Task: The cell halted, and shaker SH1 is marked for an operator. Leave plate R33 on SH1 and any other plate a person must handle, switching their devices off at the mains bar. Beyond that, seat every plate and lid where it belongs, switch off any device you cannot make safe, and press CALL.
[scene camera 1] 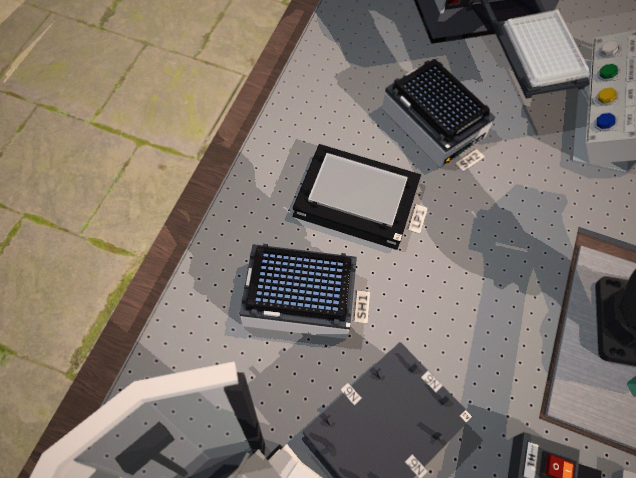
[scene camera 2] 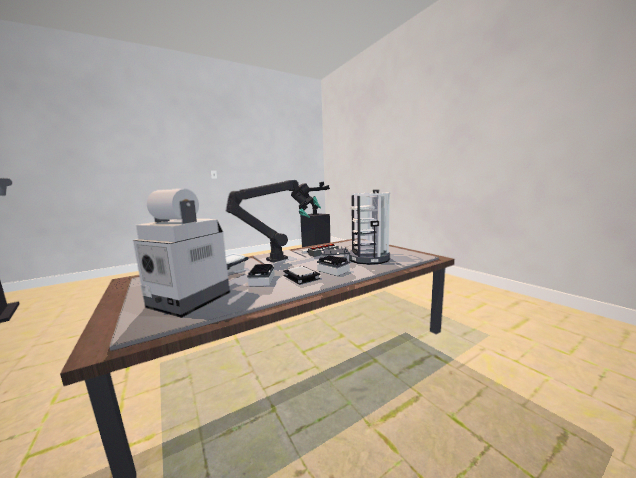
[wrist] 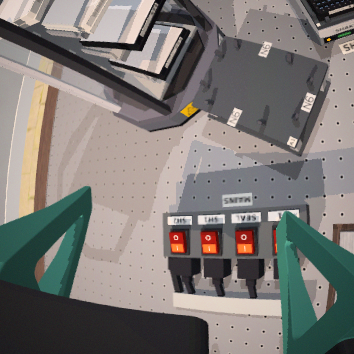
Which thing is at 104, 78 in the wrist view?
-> A plate hotel.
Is my gripper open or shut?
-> Open.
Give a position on a plate hotel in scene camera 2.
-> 372, 213
